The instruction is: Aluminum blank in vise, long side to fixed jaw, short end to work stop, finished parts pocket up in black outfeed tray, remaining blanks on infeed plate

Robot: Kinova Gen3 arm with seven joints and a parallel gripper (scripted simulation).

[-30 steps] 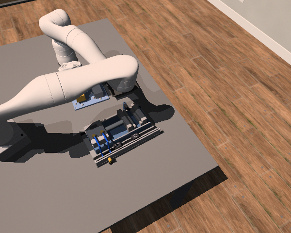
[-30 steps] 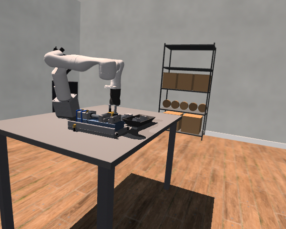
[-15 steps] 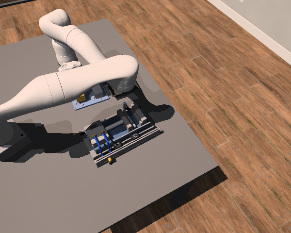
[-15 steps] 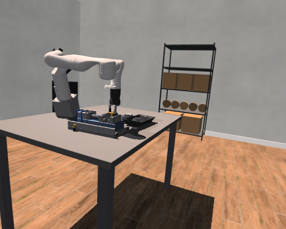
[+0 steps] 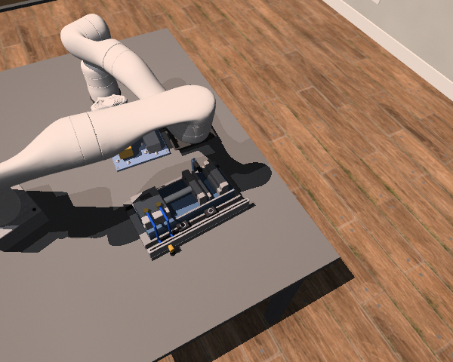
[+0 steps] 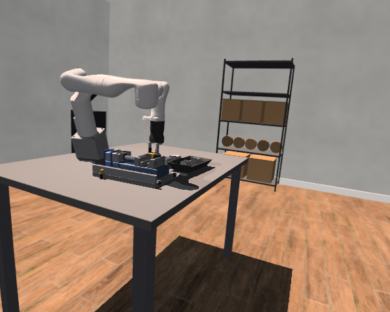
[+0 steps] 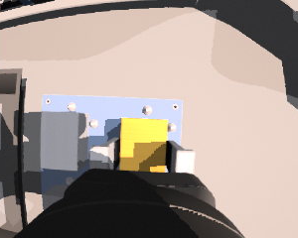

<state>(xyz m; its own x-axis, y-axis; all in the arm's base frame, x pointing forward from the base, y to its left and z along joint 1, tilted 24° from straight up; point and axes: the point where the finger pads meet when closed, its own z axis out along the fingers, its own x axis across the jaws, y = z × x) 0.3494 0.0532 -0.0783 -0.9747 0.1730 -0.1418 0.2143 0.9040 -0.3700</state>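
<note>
Right now the infeed plate is 6 cm below my hand, 5 cm ahead of it and 3 cm to the left of it. The rest, counted from my hand: yellow brass blank (3 cm below); then vise (27 cm to the right, 4 cm ahead, 3 cm below); then fixed jaw (28 cm to the right, 14 cm ahead, 1 cm above).
</note>
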